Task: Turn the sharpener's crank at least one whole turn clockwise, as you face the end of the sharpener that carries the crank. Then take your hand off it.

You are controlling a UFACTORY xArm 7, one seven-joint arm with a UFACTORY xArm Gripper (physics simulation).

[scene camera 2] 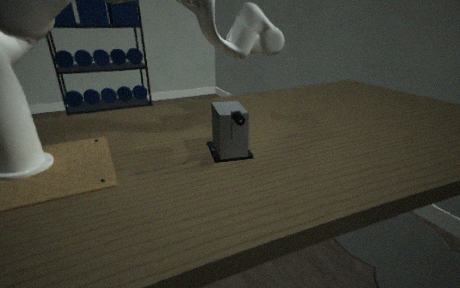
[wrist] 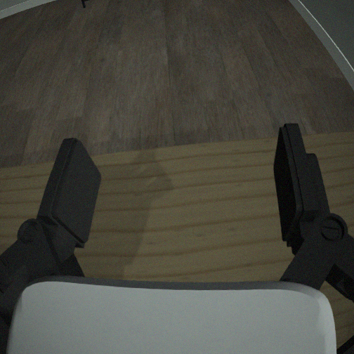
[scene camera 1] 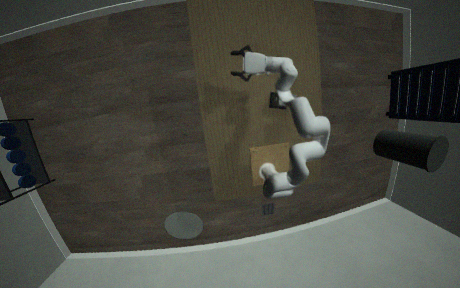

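Pixels of known places: gripper, between the fingertips: [scene camera 1: 230, 63]; arm's base, origin of its link: [scene camera 2: 22, 166] [scene camera 1: 266, 170].
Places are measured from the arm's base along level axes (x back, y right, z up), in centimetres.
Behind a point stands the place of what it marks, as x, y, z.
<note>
The sharpener [scene camera 2: 230, 132] @[-49.0, 12.7, 8.0] [scene camera 1: 275, 100] @[-50.0, -1.2, 8.3] is an upright grey box on a black base. In scene camera 2 it stands in the middle of the table, with its black crank [scene camera 2: 238, 118] @[-49.5, 16.8, 13.0] high on the face towards that camera. In scene camera 1 the arm covers part of the sharpener, and the crank does not show there. My gripper [scene camera 1: 234, 63] @[-65.0, -31.4, 25.0] [wrist: 179, 149] is open and empty, above the table's left part in scene camera 1, apart from the sharpener and pointing away from it. Scene camera 2 shows part of the arm at the top; the fingers do not show there.
The wooden table [scene camera 1: 220, 125] @[-32.8, -34.7, -0.8] [scene camera 2: 325, 150] @[-76.4, 12.5, -0.8] carries the arm's base on a light board [scene camera 2: 75, 172] @[-12.2, 6.8, 0.0] [scene camera 1: 256, 160] @[-8.4, -8.7, 0.2]. The arm's links pass over and beside the sharpener. A rack [scene camera 2: 143, 45] with blue round things stands beyond the table. A dark cylinder [scene camera 1: 405, 147] stands off the table's right side.
</note>
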